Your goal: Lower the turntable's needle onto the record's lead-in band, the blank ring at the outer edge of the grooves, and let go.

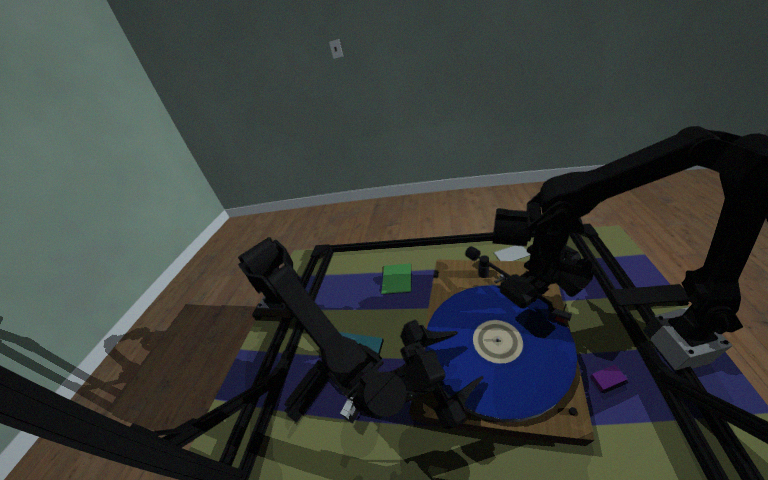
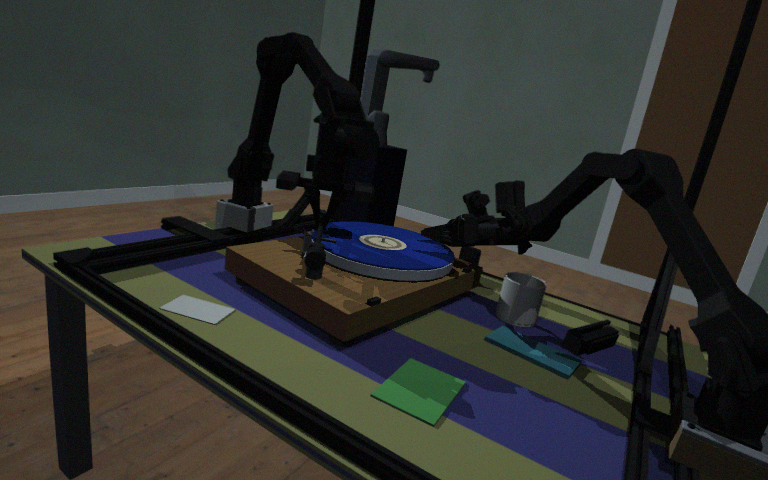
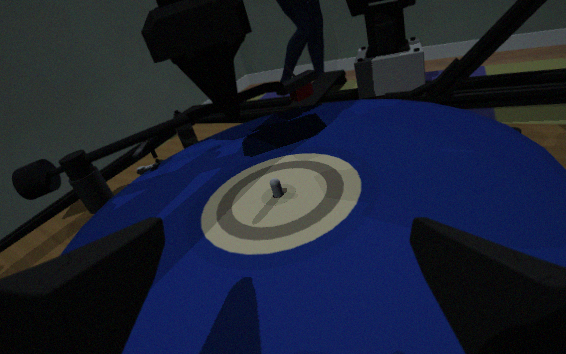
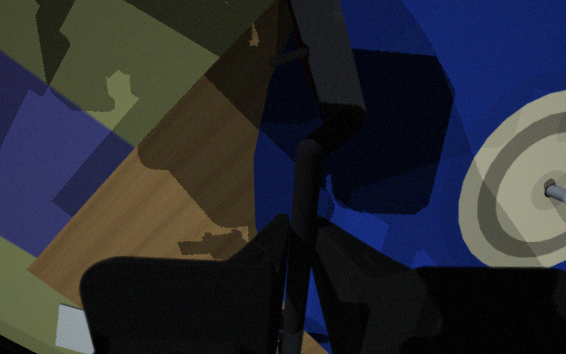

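Where they show: left gripper, between the fingertips: (image 1: 469, 354) (image 2: 422, 232) (image 3: 290, 230); right gripper, between the fingertips: (image 1: 534, 298) (image 3: 234, 116) (image 4: 297, 224); left arm's base, origin of its link: (image 2: 727, 425); right arm's base, origin of its link: (image 1: 691, 329) (image 2: 245, 202) (image 3: 387, 49).
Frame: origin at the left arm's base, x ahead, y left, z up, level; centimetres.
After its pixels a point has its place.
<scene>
The blue record (image 1: 509, 390) @(x 62.1, y -24.3, z 2.8 cm) (image 2: 413, 257) @(x 52.2, y -11.5, z 2.8 cm) (image 3: 450, 165) @(x 64.9, y -23.4, z 2.8 cm) lies on the wooden turntable (image 1: 566, 427) @(x 71.4, y -29.6, z 0.0 cm) (image 2: 271, 274) @(x 65.7, y 12.1, z -0.4 cm). My right gripper (image 1: 529, 300) @(x 70.4, y -4.8, z 4.3 cm) (image 2: 320, 223) @(x 70.4, y -4.8, z 4.3 cm) (image 4: 297, 224) @(x 70.4, y -4.8, z 4.3 cm) is closed around the tonearm's black tube (image 4: 306, 185) @(x 72.1, y -6.7, z 6.4 cm) (image 3: 125, 142) @(x 63.7, y 2.8, z 5.4 cm), which runs between the fingertips. The headshell (image 1: 560, 316) @(x 74.0, y -10.7, z 5.7 cm) (image 4: 332, 65) @(x 74.0, y -9.9, z 6.1 cm) (image 3: 302, 92) @(x 73.8, y -10.6, z 4.8 cm), with its red cartridge, is over the record's outer part near the edge, and a dark shadow falls beside it. Whether the needle touches is hidden. My left gripper (image 1: 468, 356) @(x 55.1, y -18.9, z 6.1 cm) (image 2: 431, 232) @(x 55.1, y -18.9, z 6.1 cm) (image 3: 290, 230) @(x 55.1, y -18.9, z 6.1 cm) is open and empty above the record's near side.
Around the turntable lie a green square (image 1: 396, 278) @(x 34.9, y 12.2, z -6.2 cm) (image 2: 419, 390) @(x 34.8, y 13.3, z -6.2 cm), a teal piece (image 2: 532, 350) @(x 26.2, y -11.1, z -5.7 cm), a magenta piece (image 1: 608, 378) @(x 84.1, y -19.1, z -5.0 cm) and a white card (image 2: 197, 309) @(x 71.5, y 21.9, z -6.3 cm). A grey mug (image 2: 521, 300) @(x 32.1, y -19.7, z -0.9 cm) and a black object (image 2: 590, 337) @(x 18.8, y -20.7, z -3.4 cm) stand near the left arm.
</scene>
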